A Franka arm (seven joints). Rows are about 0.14 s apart.
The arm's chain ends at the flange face. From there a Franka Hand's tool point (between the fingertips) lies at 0.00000 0.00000 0.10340 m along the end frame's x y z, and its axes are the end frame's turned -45 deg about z.
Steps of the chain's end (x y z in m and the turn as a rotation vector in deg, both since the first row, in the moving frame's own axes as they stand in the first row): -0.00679, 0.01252, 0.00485, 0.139, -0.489, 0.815; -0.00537, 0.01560, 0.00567, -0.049, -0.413, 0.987; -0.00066, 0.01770, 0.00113, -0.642, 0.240, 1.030; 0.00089, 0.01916, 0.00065, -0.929, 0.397, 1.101
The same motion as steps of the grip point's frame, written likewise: -0.01410, 0.00325, 0.00485, 0.444, -0.247, 0.815; -0.01541, 0.00676, 0.00567, 0.257, -0.327, 0.987; -0.01351, 0.01317, 0.00112, -0.624, -0.284, 1.030; -0.01361, 0.01586, 0.00063, -0.938, -0.376, 1.101
